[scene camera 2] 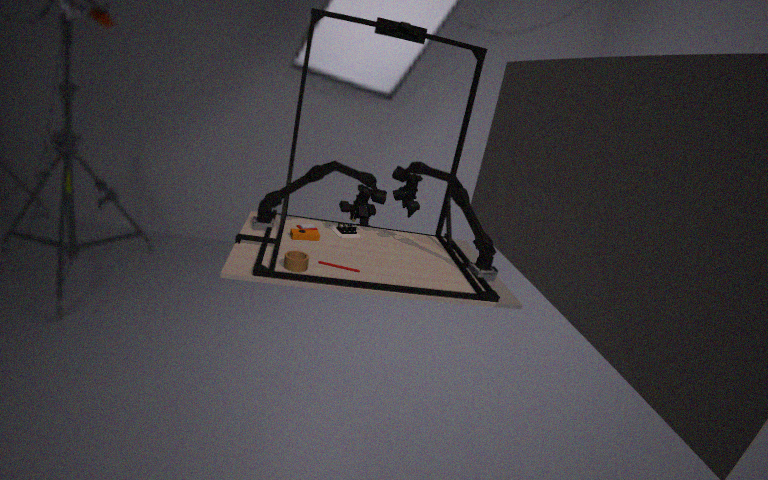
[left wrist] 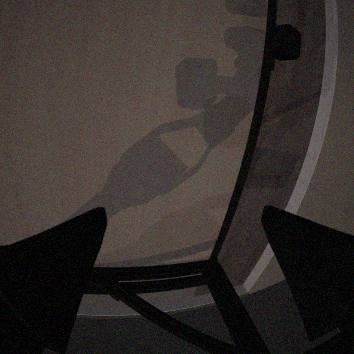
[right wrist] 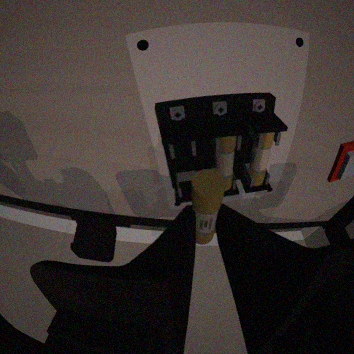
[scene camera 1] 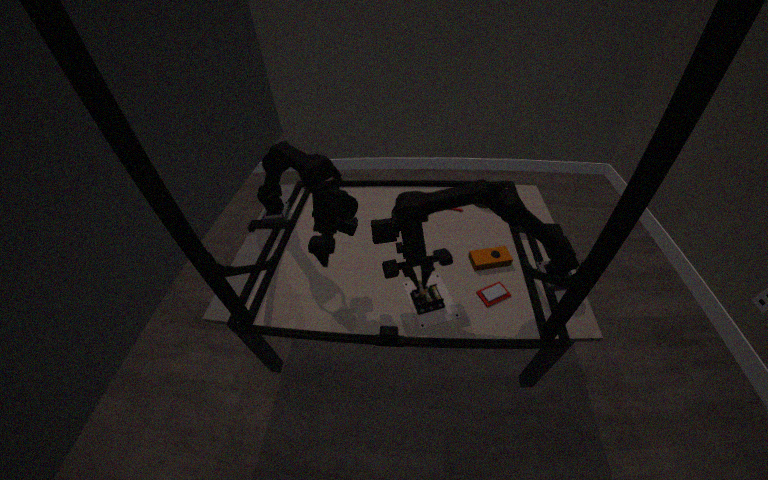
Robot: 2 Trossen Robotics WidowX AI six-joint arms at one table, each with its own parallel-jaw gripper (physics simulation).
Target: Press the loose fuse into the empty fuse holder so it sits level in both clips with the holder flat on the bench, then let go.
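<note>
The black fuse holder lies on a white plate. Two fuses sit in its middle slot and right slot, as seen in the right wrist view; the left slot is empty, with metal clips. My right gripper is shut on the loose brass-capped fuse, just above the holder. The fuse's near cap hides part of the holder's lower edge, so its contact with the clips cannot be told. My left gripper is open and empty, high above the table.
An orange box and a red-edged item with a pale top lie right of the plate in scene camera 1. A brown ring-shaped cup and a red rod stand out in scene camera 2. A black frame borders the table.
</note>
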